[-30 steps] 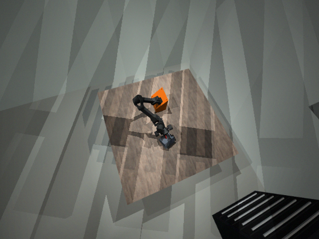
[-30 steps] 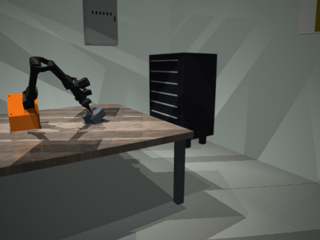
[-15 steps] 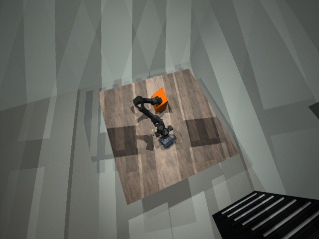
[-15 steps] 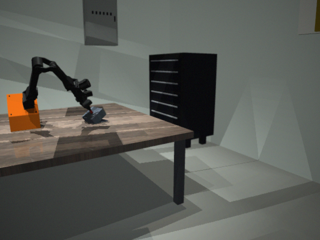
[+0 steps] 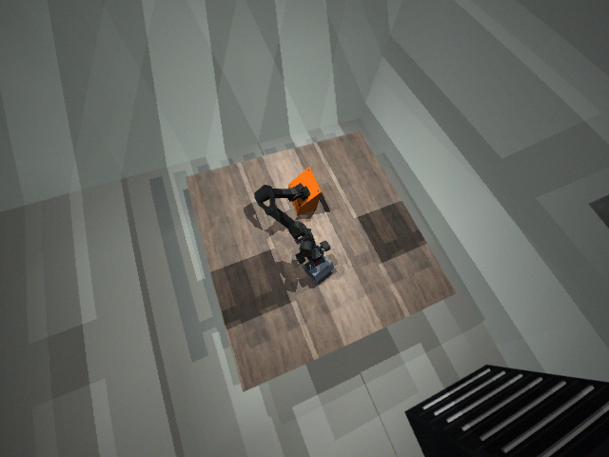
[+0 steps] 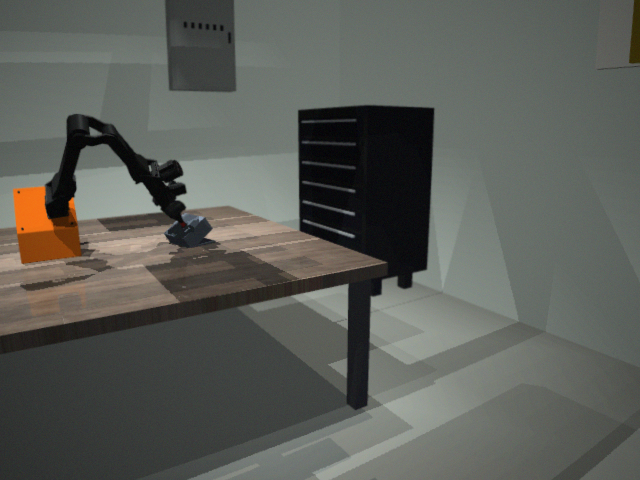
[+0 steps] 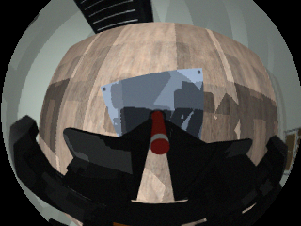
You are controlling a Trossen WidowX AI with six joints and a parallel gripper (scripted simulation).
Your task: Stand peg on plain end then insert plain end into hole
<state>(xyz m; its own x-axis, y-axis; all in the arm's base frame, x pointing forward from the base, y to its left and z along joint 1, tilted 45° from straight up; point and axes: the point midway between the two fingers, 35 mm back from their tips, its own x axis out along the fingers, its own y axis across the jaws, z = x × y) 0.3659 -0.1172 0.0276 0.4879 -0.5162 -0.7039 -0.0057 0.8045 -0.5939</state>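
The blue-grey sloped panel is 40 mm below my gripper tip, 20 mm ahead of it and 10 mm to the left of it. The rest, counted from my gripper tip: red peg 10 mm behind, 10 mm above.
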